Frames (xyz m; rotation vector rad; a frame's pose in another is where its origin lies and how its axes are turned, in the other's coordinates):
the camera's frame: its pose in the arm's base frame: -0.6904 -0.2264 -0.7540 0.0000 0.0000 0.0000
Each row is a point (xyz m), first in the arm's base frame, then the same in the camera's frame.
Working: the arm's base frame: its pose in the camera's frame: 0.6904 0.2264 0.7540 0.0000 0.0000 0.0000

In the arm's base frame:
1: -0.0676 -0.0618 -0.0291
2: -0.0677 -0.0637 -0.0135
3: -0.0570 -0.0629 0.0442
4: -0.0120 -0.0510 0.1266
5: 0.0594 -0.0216 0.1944
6: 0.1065 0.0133 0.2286
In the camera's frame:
1: 0.6228 0.1646 0.7249
2: 0.6227 0.1627 0.7405
3: 0.6334 0.1635 0.7982
4: 0.6784 0.1754 0.8806
5: 0.7498 0.2048 0.9484
6: 0.7969 0.2397 0.9826

